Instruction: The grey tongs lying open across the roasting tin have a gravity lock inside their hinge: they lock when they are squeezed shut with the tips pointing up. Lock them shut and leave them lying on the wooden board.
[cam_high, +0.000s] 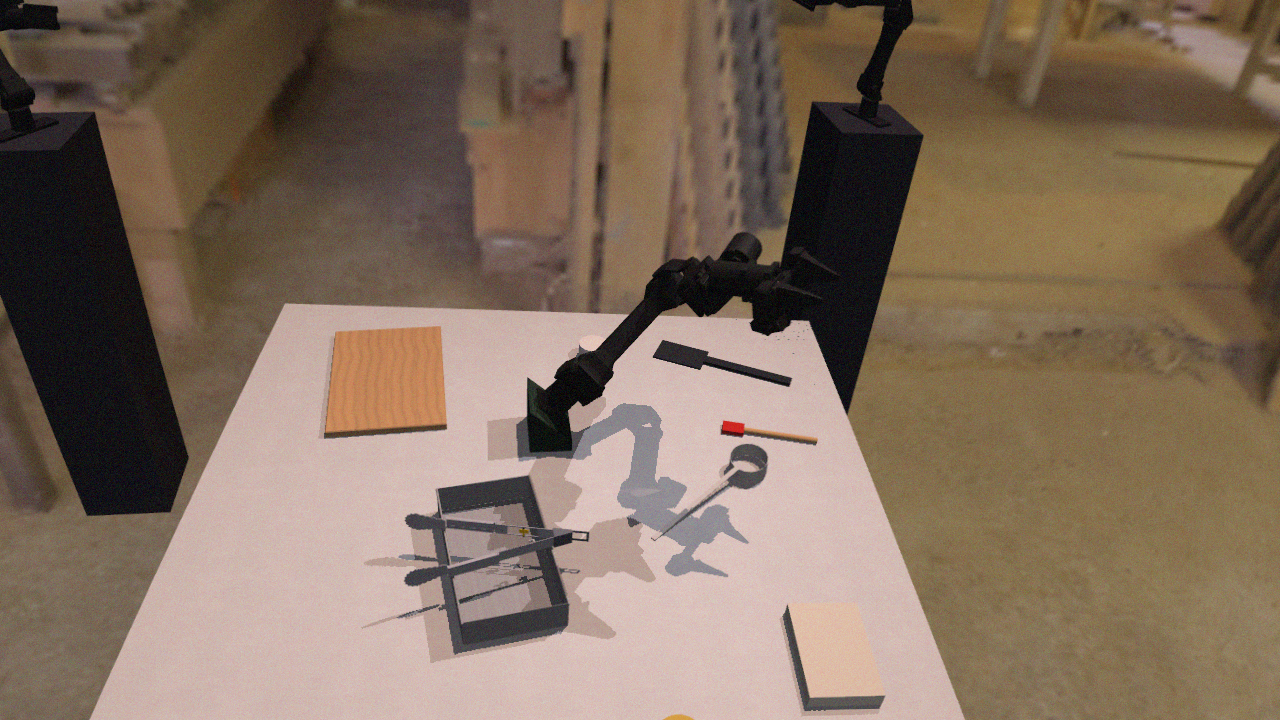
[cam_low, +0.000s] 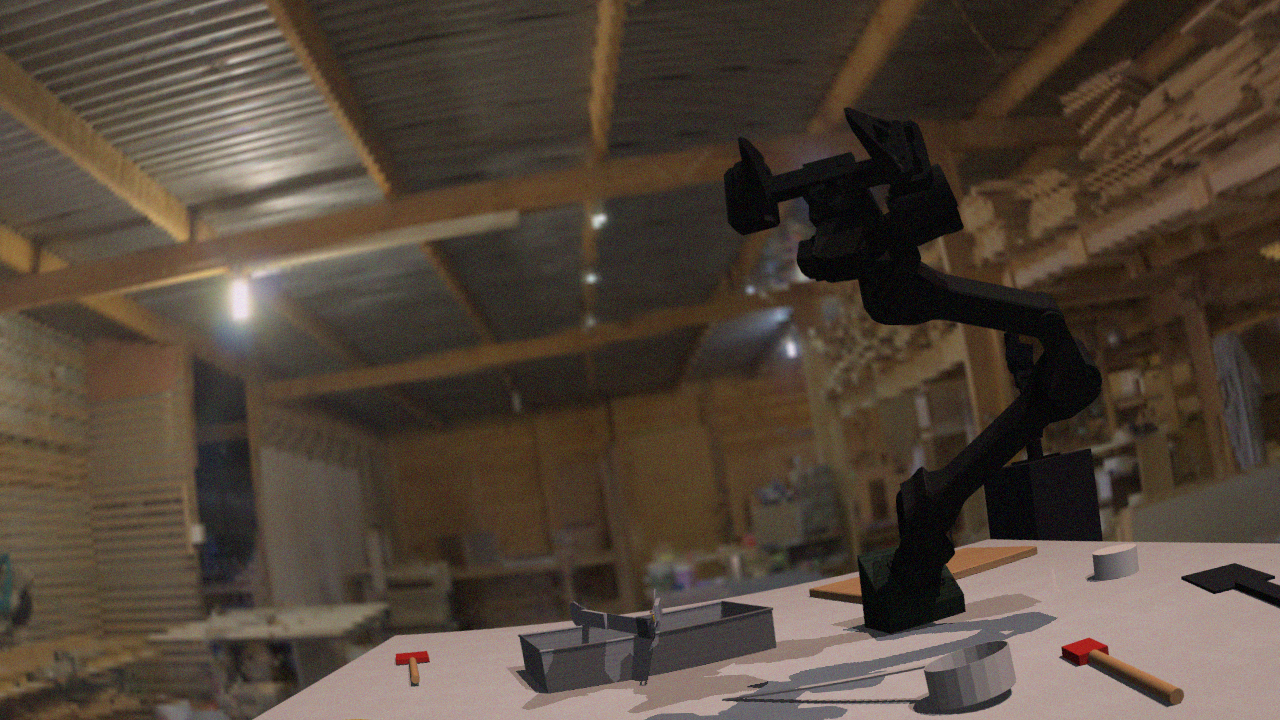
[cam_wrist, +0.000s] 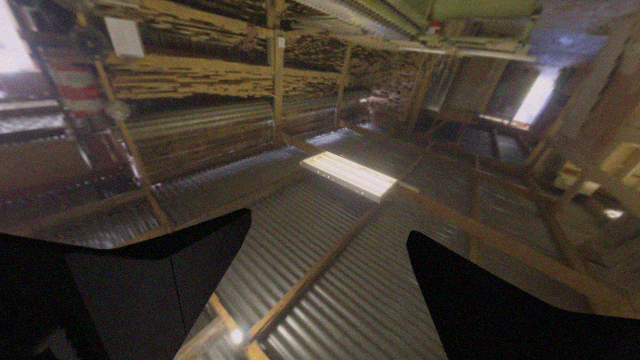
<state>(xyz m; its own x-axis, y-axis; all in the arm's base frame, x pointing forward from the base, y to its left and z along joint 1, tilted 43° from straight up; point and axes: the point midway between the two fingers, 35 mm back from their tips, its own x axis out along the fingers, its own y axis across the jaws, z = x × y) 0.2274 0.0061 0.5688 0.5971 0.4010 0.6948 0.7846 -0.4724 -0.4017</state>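
My gripper tip is now 530 mm to the left of the dark grey roasting tin, 450 mm above it and 100 mm short of it. Also, from my gripper tip: yellow disc: 470 mm below, 460 mm ahead, 290 mm to the right; then cream block: 470 mm below, 340 mm ahead, 20 mm to the right; then black spatula: 480 mm below, 460 mm behind, 20 mm to the right.
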